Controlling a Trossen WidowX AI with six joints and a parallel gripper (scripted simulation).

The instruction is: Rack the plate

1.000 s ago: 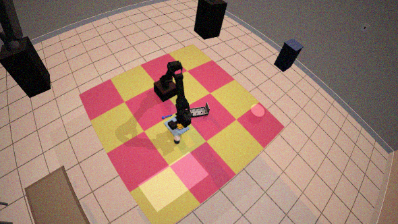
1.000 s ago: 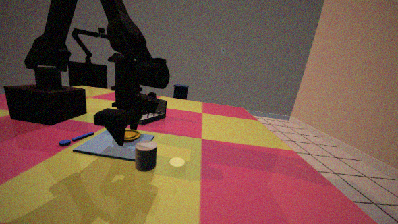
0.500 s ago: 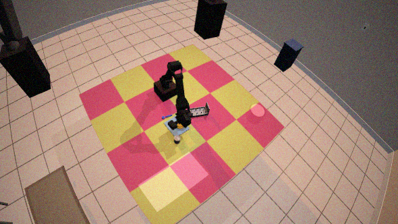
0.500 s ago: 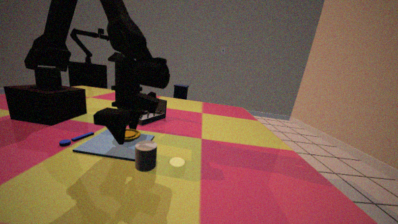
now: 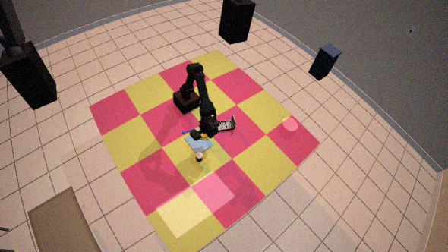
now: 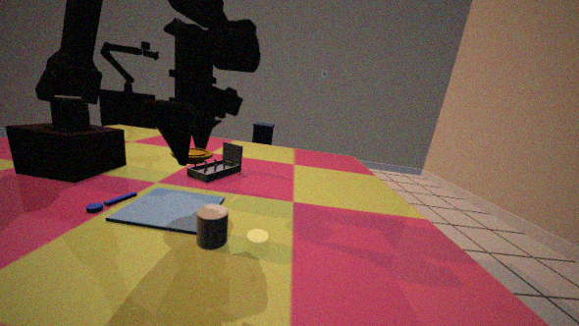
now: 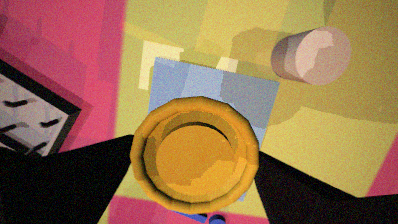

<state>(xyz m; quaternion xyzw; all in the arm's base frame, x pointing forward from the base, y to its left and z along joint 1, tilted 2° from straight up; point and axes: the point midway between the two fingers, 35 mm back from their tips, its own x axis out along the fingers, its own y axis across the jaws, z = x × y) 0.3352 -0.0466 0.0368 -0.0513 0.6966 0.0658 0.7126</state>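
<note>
Right now the dish rack is 190 mm to the left of my gripper tip, 70 mm below it and 50 mm behind it. Round my gripper tip: yellow plate 10 mm above; blue mat 90 mm below, 30 mm behind, 20 mm to the right; blue utensil 130 mm behind, 90 mm below, 50 mm to the right.
</note>
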